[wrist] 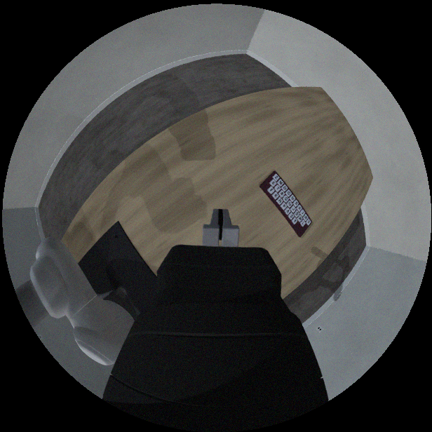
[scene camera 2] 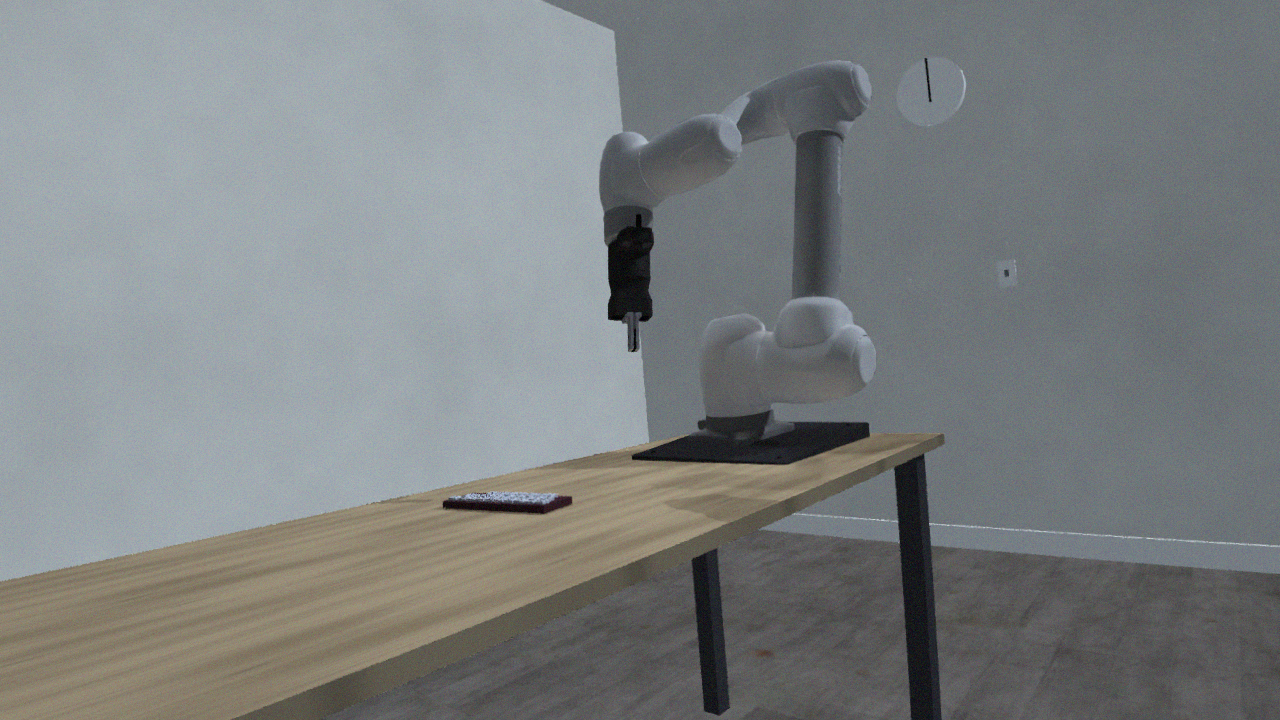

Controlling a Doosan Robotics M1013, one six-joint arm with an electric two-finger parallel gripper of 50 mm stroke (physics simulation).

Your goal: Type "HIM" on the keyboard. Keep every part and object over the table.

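Where they show: gripper, fingertip midpoint: (scene camera 2: 633, 350); arm's base at its link origin: (scene camera 2: 741, 435).
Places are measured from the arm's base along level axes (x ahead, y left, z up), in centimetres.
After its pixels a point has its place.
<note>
A dark red keyboard (scene camera 2: 507, 503) @(x 68.5, y 13.4, z -1.2 cm) (wrist: 287, 204) with white lettered keys lies flat on the wooden table (scene camera 2: 358, 573) @(x 96.8, y 28.8, z -2.5 cm) (wrist: 245, 130). In the wrist view it is right of the fingertips and set at a slant; the single letters are too small to read surely. My gripper (scene camera 2: 633, 347) @(x 44.0, y 17.4, z 20.9 cm) (wrist: 219, 218) points straight down, high above the table and well above the keyboard, apart from it. In the scene view it is right of the keyboard, on the side toward the robot base. Its fingers are together with a thin dark slit between them, holding no object.
The arm's base stands on a black mounting plate (scene camera 2: 823, 438) @(x -2.0, y 21.2, z -0.5 cm) (wrist: 120, 240) at the table's end. A white wall (scene camera 2: 313, 268) rises behind the table's long far edge in the scene view. The near long edge and the floor (scene camera 2: 1074, 626) below also show.
</note>
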